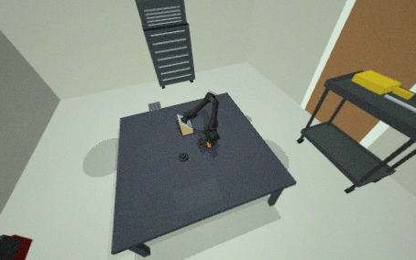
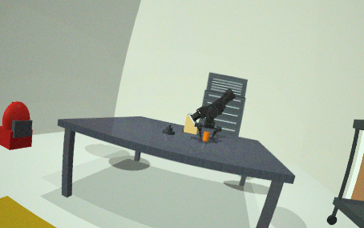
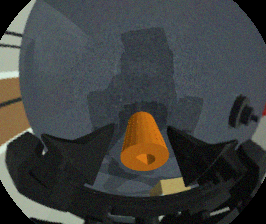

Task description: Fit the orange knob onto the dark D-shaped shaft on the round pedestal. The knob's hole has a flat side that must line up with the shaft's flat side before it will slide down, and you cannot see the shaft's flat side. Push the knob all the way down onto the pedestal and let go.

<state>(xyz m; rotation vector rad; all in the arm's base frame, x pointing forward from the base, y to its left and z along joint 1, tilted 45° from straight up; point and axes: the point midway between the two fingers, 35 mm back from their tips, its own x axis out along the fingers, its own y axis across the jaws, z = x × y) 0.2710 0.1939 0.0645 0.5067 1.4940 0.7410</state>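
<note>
Right now the orange knob is 20 mm above my gripper tip. The rest, counted from my gripper tip: dark shaft fixture (70 mm ahead, 250 mm to the right, 20 mm above).
</note>
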